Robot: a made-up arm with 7 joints.
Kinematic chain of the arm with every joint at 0, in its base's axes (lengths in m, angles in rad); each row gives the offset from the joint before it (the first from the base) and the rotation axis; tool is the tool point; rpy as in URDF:
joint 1: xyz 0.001 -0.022 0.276 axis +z
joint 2: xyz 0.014 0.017 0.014 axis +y
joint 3: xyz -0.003 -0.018 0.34 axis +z
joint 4: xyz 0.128 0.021 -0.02 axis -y
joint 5: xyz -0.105 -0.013 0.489 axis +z
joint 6: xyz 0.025 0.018 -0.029 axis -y
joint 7: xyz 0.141 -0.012 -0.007 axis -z
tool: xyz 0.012 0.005 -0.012 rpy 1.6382 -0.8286 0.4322
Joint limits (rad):
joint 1: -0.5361..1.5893
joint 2: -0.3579..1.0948
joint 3: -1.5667..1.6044
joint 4: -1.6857..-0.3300
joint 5: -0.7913..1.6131
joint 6: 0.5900..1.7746
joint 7: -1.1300..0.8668
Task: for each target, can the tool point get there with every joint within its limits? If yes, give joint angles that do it. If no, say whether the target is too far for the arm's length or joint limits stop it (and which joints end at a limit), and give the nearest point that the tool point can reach.
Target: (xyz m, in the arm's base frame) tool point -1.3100 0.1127 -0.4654
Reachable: no: too far | nearest point -0.6375 0.3782 0.0962 | short by 0.916 m
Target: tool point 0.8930 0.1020 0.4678
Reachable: yes | joints 0.2805 0.5828 -0.2258 -1.0846 0.0952 1.3697 0.5371
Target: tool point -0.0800 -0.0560 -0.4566
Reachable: no: joint limits stop it (at a limit: joint 1, joint 2, joint 4, joint 6) | nearest point -0.0892 0.4621 -0.1863 | short by 0.584 m
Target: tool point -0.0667 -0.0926 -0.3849
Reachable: no: joint limits stop it (at a limit: joint 1, joint 2, joint 4, joint 6) | nearest point 0.3643 -0.3586 -0.1836 | short by 0.545 m
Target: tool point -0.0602 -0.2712 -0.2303
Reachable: no: joint limits stop it (at a limit: joint 1, joint 2, joint 4, joint 6) | nearest point 0.2466 -0.5037 -0.1311 | short by 0.398 m
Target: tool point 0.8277 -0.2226 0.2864
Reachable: yes | joints 0.6618 0.9547 -1.1554 -1.5207 -0.4685 1.6481 -0.7527
